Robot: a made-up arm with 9 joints. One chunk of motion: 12 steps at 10 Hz.
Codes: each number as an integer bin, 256 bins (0 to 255) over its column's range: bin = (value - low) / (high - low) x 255, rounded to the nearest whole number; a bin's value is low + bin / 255 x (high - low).
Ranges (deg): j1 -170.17..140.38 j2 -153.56..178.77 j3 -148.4..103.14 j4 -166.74..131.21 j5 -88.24..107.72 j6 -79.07..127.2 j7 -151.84..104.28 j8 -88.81..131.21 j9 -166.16..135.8
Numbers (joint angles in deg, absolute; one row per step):
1: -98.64 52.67 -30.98 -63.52 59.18 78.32 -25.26 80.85 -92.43
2: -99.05 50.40 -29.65 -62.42 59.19 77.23 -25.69 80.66 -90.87
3: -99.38 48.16 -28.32 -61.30 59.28 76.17 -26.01 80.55 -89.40
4: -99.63 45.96 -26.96 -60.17 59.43 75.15 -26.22 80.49 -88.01
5: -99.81 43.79 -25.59 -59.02 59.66 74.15 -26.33 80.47 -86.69
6: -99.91 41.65 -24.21 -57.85 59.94 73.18 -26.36 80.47 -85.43
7: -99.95 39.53 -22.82 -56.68 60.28 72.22 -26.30 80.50 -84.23
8: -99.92 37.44 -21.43 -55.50 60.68 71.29 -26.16 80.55 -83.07
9: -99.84 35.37 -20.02 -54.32 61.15 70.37 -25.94 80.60 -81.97
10: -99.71 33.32 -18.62 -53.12 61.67 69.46 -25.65 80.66 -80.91
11: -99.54 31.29 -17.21 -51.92 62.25 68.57 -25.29 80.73 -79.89
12: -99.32 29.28 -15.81 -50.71 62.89 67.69 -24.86 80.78 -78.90
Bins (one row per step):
1: 59 158 119 88 192 195 126 197 62
2: 58 157 120 89 192 193 126 196 64
3: 58 155 122 90 192 192 125 196 65
4: 58 153 123 91 192 191 125 196 66
5: 58 151 124 92 192 189 125 196 67
6: 58 150 126 93 193 188 125 196 68
7: 58 148 127 94 193 187 125 196 69
8: 58 147 129 95 194 186 125 196 70
9: 58 145 130 96 194 185 125 196 71
10: 58 143 132 97 195 184 126 196 72
11: 58 142 133 98 196 183 126 196 73
12: 58 140 134 99 197 181 126 197 74

